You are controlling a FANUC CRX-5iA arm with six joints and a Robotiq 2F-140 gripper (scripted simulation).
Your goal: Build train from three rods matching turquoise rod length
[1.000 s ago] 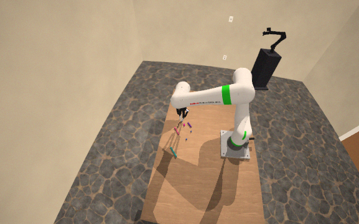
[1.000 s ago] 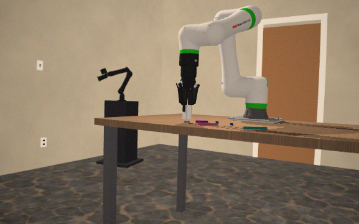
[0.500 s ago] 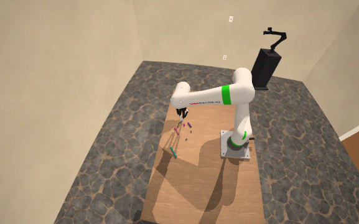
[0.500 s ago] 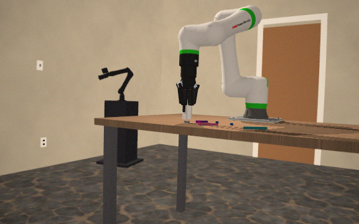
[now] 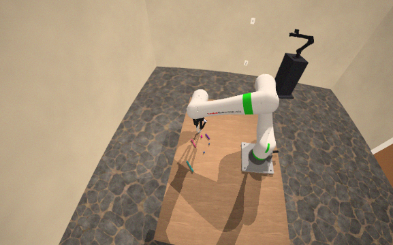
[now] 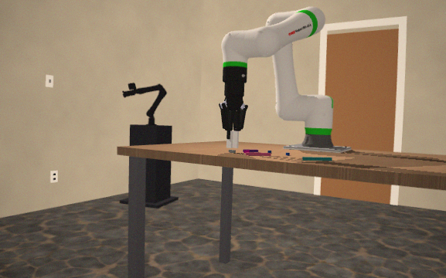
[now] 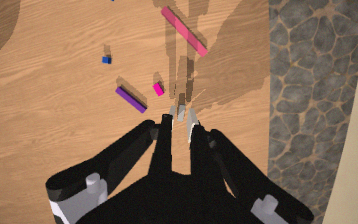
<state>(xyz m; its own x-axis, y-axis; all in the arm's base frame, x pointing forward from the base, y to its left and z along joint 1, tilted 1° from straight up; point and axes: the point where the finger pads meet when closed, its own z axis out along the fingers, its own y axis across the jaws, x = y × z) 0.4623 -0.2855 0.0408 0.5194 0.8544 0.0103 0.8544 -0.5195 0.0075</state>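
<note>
The grey rod is 50 mm below my hand. Round my hand: pink rod 120 mm to the left, 50 mm below, 50 mm ahead; magenta rod 50 mm to the left, 50 mm below, 20 mm behind; purple rod 70 mm behind, 50 mm to the left, 50 mm below.
</note>
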